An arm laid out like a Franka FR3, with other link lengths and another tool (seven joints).
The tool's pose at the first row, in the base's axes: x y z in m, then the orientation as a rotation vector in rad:
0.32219, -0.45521, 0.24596, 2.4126, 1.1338, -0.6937
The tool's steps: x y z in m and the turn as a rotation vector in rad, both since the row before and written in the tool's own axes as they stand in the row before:
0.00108, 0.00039, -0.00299, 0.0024, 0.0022, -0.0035
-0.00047, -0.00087, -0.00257, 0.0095, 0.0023, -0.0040
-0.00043, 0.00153, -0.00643, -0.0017, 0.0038, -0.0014
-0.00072, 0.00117, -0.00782, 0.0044, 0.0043, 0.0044
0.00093, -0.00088, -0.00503, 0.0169, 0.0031, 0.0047
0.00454, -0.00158, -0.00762, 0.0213, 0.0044, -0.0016
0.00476, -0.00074, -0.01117, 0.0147, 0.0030, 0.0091
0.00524, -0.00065, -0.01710, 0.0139, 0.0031, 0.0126
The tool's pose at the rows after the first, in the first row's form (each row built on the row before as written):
0.32390, -0.45321, 0.24779, 2.4145, 1.1390, -0.6941
0.32365, -0.45162, 0.25002, 2.4221, 1.1443, -0.6997
0.32640, -0.44945, 0.25564, 2.4225, 1.1477, -0.6946
0.32907, -0.44653, 0.26252, 2.4306, 1.1433, -0.6916
0.33027, -0.44285, 0.26598, 2.4484, 1.1370, -0.6990
0.33374, -0.43530, 0.26946, 2.4681, 1.1390, -0.7101
0.33916, -0.42651, 0.27588, 2.4857, 1.1268, -0.7149
0.34691, -0.41480, 0.28698, 2.5040, 1.1100, -0.7180

